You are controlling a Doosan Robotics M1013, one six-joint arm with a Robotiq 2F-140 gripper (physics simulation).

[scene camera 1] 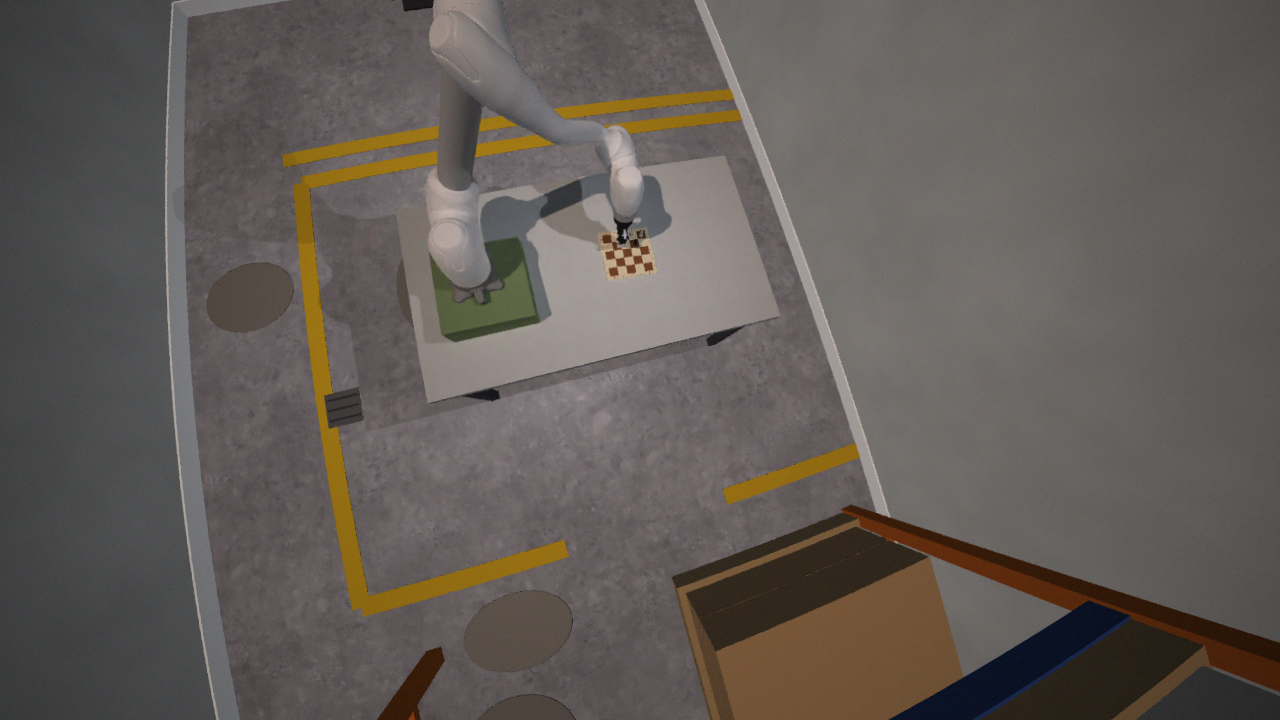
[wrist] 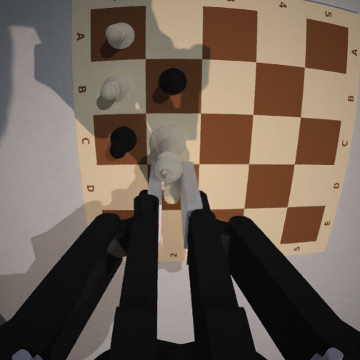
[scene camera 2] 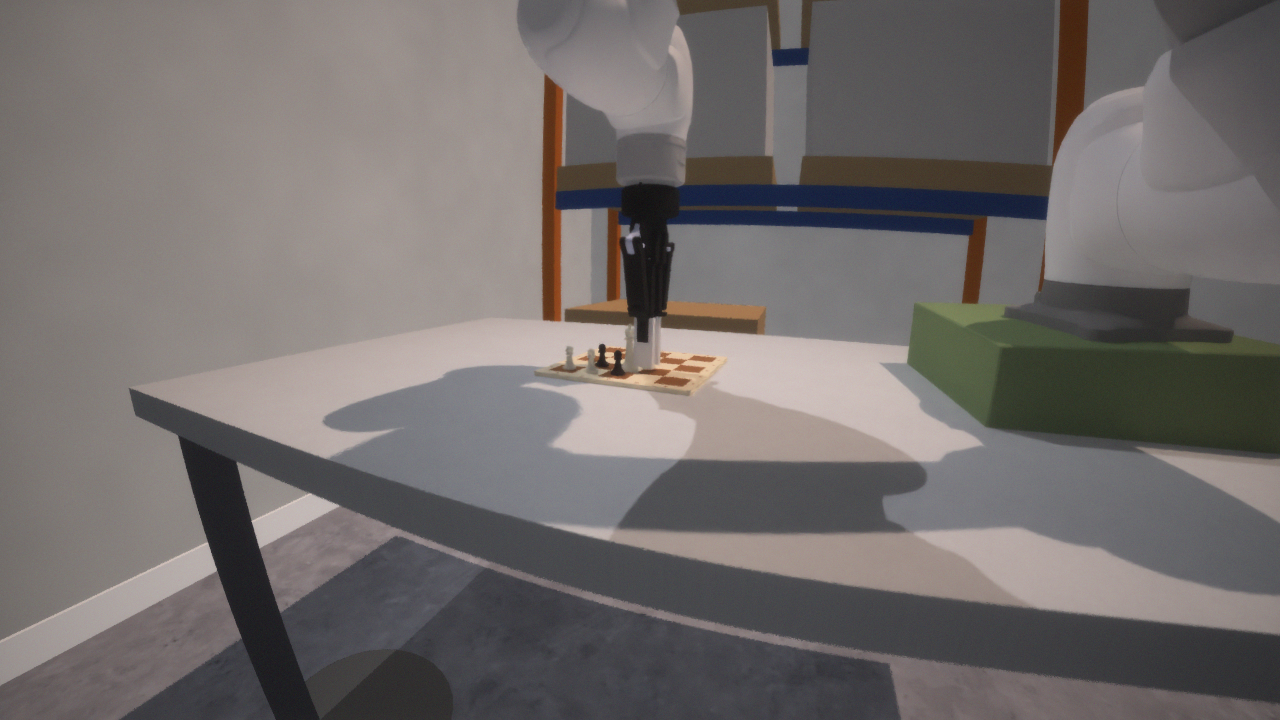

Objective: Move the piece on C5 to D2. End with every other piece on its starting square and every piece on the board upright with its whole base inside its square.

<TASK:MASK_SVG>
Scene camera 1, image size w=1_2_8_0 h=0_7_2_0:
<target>chessboard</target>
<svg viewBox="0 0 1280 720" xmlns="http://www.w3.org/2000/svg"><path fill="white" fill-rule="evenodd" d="M647 227L628 229L626 232L629 237L627 240L628 246L617 248L617 231L598 233L607 281L657 273Z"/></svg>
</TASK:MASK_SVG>
